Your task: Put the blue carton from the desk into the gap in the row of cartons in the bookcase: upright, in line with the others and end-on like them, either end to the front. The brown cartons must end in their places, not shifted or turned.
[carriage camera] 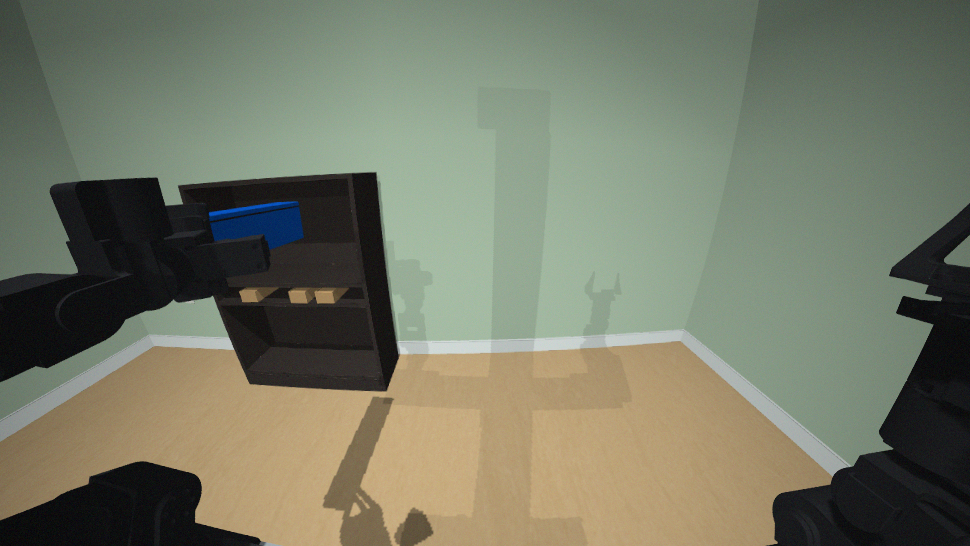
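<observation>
The blue carton [274, 227] is between the fingers of my left gripper [238, 234], which is shut on it. It is held off the floor, in front of the upper part of the dark bookcase [380, 284], its long side towards the view. Three brown cartons stand in a row on the bookcase's middle shelf: one [251, 295] at the left, then a wider gap, then two close together, the middle one [300, 295] and the right one [327, 295]. My right gripper [916, 288] is partly in view at the right edge, its fingers apart, with no carton at it.
The bookcase stands against the green back wall [441, 203]. Its lower compartment is below the cartons' shelf [339, 305]. The wooden floor [610, 461] lies in front, with shadows of the arms and mast. A side wall [848, 169] rises at the right.
</observation>
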